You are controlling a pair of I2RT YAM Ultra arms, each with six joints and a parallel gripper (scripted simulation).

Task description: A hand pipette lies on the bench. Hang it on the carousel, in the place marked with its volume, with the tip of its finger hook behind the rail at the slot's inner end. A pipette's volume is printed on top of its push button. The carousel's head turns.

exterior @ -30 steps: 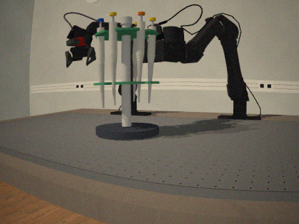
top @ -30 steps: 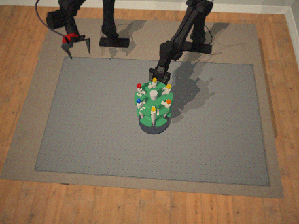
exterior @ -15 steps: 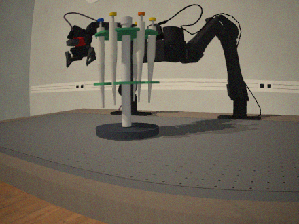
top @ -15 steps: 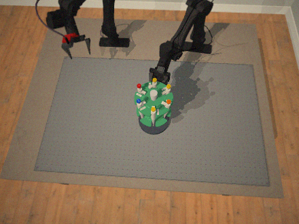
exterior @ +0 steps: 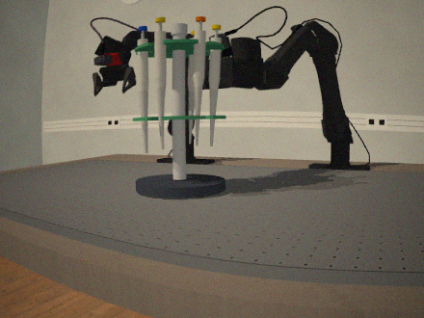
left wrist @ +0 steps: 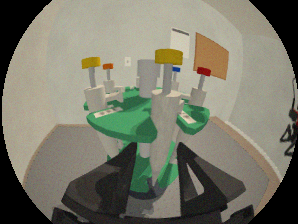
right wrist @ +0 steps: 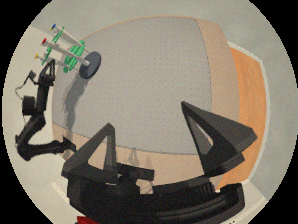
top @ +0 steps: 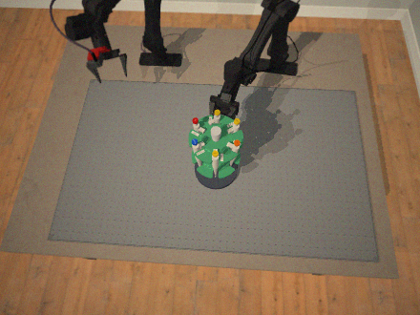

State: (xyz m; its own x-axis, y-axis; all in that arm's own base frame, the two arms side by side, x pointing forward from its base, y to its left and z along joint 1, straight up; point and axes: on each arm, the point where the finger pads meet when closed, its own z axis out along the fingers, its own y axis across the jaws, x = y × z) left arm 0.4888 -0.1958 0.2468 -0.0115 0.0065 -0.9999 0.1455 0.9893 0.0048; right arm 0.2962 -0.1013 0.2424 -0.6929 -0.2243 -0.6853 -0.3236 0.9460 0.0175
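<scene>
My left gripper is now 2 cm above the pipette, 1 cm to the left of it and 1 cm short of it.
</scene>
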